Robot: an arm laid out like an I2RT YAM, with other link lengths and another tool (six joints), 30 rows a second.
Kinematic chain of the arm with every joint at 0, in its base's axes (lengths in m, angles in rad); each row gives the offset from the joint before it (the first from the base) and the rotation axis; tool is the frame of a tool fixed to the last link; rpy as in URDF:
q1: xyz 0 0 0.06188 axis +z
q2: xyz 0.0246 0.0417 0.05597 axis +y
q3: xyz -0.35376 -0.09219 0 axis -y
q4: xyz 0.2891 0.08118 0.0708 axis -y
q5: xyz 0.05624 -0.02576 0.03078 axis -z
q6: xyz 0.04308 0 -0.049 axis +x
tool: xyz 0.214 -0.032 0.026 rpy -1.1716 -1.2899 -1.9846
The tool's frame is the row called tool.
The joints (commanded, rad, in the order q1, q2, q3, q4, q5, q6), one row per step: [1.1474, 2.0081, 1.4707, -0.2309, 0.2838, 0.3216]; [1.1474, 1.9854, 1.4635, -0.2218, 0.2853, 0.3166]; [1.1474, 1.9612, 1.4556, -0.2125, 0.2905, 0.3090]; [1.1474, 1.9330, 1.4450, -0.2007, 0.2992, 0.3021]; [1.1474, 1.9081, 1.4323, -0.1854, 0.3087, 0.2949]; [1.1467, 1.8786, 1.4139, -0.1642, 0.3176, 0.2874]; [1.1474, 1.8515, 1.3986, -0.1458, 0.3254, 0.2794]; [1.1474, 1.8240, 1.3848, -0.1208, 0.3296, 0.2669]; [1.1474, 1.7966, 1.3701, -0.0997, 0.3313, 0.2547]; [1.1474, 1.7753, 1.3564, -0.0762, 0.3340, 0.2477]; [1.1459, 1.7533, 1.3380, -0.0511, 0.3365, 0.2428]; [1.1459, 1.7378, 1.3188, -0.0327, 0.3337, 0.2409]
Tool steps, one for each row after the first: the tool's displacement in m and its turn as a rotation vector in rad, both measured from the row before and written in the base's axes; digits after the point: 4 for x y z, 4 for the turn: [-0.0001, -0.0010, 0.0131, 0.0193, -0.0137, 0.0022]; [0.0003, -0.0020, 0.0141, 0.0177, -0.0177, 0.0010]; [0.0006, -0.0034, 0.0160, 0.0206, -0.0210, -0.0024]; [0.0007, -0.0036, 0.0136, 0.0185, -0.0207, -0.0031]; [0.0005, -0.0048, 0.0148, 0.0228, -0.0224, -0.0035]; [-0.0004, -0.0040, 0.0140, 0.0208, -0.0211, -0.0013]; [-0.0003, -0.0026, 0.0165, 0.0266, -0.0254, 0.0030]; [-0.0013, -0.0033, 0.0148, 0.0228, -0.0221, 0.0045]; [-0.0006, -0.0027, 0.0120, 0.0234, -0.0183, 0.0009]; [-0.0003, -0.0042, 0.0101, 0.0225, -0.0159, -0.0016]; [-0.0020, -0.0028, 0.0036, 0.0127, -0.0061, 0.0033]
